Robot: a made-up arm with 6 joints.
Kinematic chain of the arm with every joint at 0, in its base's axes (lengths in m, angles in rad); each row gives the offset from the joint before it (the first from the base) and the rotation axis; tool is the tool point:
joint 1: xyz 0 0 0.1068 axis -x
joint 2: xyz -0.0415 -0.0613 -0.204 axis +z
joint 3: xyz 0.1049 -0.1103 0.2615 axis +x
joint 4: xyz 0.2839 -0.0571 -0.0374 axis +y
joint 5: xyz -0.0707 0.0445 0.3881 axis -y
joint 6: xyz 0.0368 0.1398 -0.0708 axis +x
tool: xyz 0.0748 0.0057 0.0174
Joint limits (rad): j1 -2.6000..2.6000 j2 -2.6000..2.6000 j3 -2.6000..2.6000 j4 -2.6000..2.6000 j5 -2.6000..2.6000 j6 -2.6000..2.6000
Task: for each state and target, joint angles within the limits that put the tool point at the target. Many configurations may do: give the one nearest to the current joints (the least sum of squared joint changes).
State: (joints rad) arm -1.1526 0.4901 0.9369 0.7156 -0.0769 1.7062
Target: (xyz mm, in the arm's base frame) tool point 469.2 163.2 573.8
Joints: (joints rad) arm -0.8203 0.9450 0.8988 1.0480 0.2193 1.6754
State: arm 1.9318 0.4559 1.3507 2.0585 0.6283 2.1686
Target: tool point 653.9 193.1 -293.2
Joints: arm 1.5256 0.5536 1.6241 1.7255 1.1719 2.1417
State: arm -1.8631 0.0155 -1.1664 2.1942 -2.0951 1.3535
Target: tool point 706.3 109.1 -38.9
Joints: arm -1.8288 0.0157 -1.1545 2.1374 -2.0078 1.3476
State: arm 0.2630 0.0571 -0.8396 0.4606 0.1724 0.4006
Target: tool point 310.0 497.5 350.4
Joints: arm -0.0680 0.7982 -0.6095 0.5865 0.5907 0.3912
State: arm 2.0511 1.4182 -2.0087 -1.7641 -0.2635 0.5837
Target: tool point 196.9 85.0 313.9
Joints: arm 1.9458 0.7390 -2.0200 -1.9695 -0.0212 0.5545
